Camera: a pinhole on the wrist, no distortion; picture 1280 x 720 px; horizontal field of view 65.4 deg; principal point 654.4 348.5 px. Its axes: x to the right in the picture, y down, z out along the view. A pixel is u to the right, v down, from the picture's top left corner.
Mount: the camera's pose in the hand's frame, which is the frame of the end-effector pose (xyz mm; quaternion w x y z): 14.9 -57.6 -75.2 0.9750 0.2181 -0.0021 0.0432
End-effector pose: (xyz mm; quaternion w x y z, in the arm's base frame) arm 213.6 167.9 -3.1 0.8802 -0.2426 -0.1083 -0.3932
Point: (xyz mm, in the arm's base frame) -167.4 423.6 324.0
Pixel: 54.4 465.4
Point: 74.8 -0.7 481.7
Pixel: 989.4 107.0
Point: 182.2 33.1 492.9
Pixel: 1129.0 290.3
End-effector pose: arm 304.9 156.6 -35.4 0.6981 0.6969 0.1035 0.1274
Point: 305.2 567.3 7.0
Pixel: behind the camera
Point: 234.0 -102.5 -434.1
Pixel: outside the picture
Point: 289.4 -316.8 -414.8
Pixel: 307.4 262.2
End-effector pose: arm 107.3 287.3 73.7 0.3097 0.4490 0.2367 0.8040
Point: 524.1 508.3 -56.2
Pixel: 414.3 156.2
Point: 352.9 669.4 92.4
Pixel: 1016.8 85.3
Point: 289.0 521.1 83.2
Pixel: 906.0 243.8
